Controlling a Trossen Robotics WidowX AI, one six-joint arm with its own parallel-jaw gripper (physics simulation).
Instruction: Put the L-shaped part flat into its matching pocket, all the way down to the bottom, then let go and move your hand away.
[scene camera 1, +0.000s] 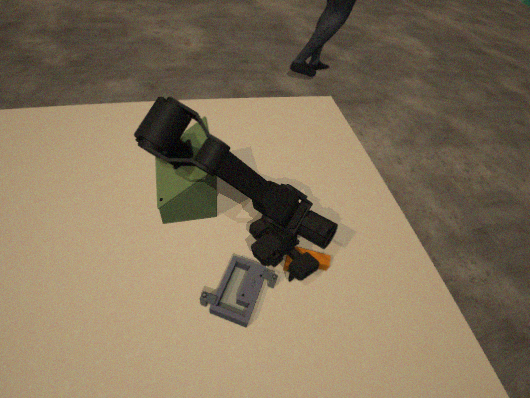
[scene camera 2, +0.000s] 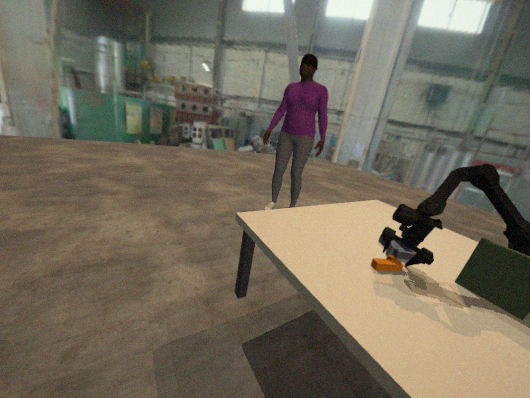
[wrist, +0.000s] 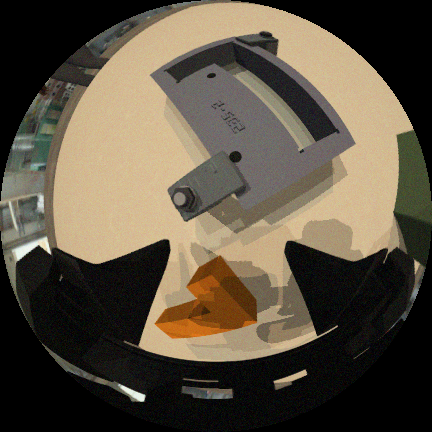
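Observation:
The orange L-shaped part lies on the table, outside the pocket and beside the grey-purple fixture. The fixture's L-shaped pocket is empty, with a pale floor. My gripper is open and empty, above the part. In the wrist view its fingers stand wide, one to each side of the part. The arm and a finger hide some of the part in scene camera 1.
Grey clamps stick out from the fixture; one with a bolt is on the side near the part, another on the far side. A green block stands by the arm's base. A person stands beyond the table.

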